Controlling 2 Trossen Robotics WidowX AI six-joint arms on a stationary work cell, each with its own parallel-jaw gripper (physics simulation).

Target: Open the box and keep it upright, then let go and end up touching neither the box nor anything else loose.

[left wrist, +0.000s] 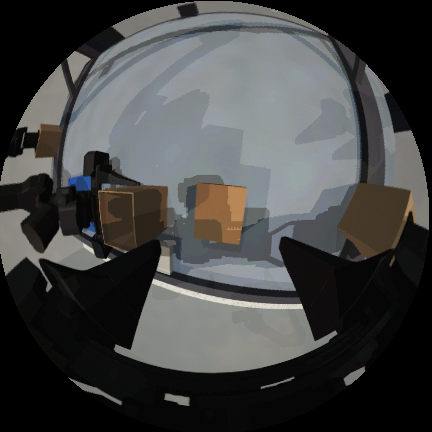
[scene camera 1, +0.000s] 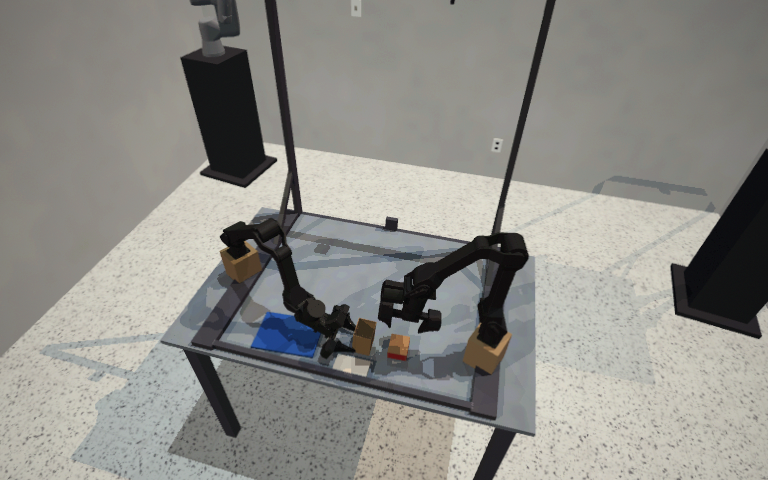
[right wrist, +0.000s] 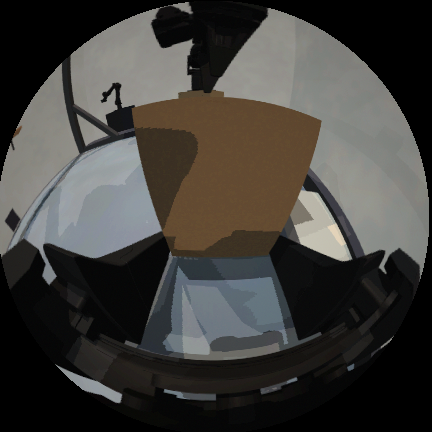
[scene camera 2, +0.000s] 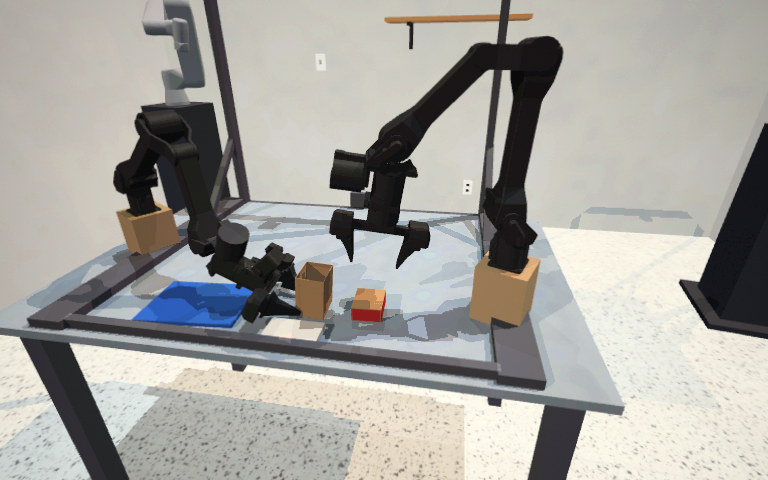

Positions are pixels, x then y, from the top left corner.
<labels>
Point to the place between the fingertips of my right gripper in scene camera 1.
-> At 357,341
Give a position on a cream block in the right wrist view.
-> At 310,223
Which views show my left gripper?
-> The left wrist view, scene camera 1, the right wrist view and scene camera 2: all of them.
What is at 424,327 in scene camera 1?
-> My left gripper.
</labels>
